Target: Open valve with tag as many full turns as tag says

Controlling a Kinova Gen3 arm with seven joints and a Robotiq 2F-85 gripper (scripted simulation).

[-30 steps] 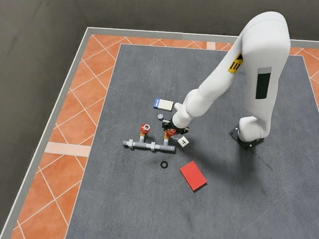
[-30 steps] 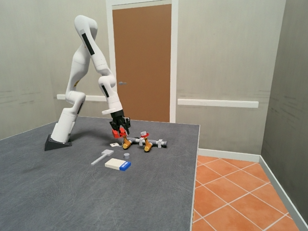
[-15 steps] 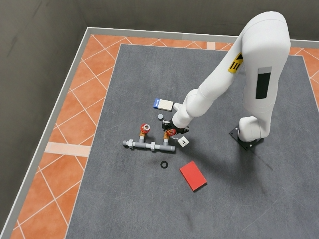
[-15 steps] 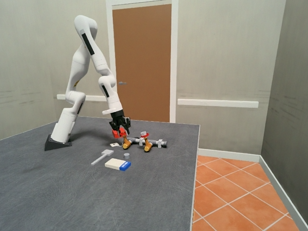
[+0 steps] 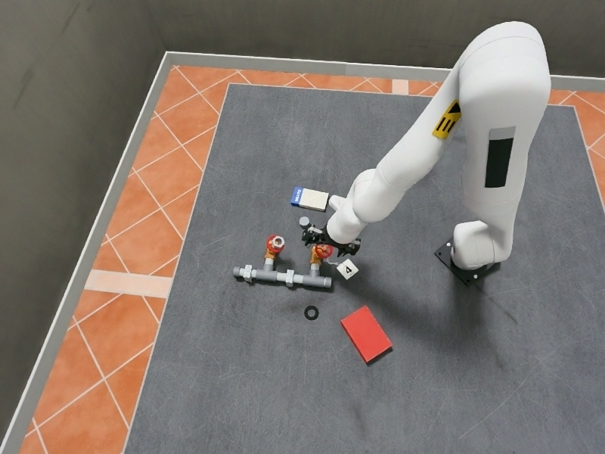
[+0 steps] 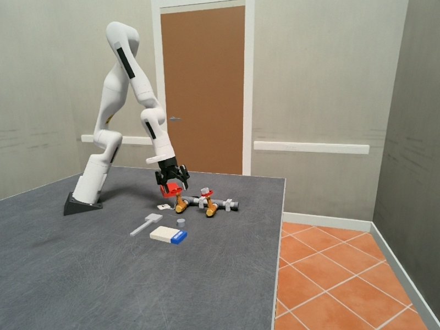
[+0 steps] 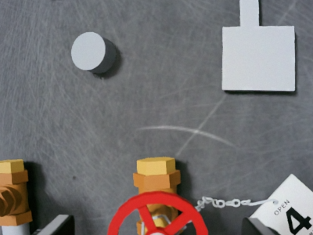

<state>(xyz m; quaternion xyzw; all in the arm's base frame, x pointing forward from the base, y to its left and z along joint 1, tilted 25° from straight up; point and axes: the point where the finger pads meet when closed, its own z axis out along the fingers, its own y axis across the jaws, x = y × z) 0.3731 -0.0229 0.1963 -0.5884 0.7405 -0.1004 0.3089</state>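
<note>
The white tag lies 9 cm below my hand, 7 cm behind it and 2 cm to the left of it. From my hand the other things lie so: grey paddle: 13 cm to the right, 9 cm below, 6 cm behind; then blue box: 21 cm to the right, 8 cm below, 5 cm ahead; then red block: 20 cm to the left, 12 cm behind, 8 cm below.
</note>
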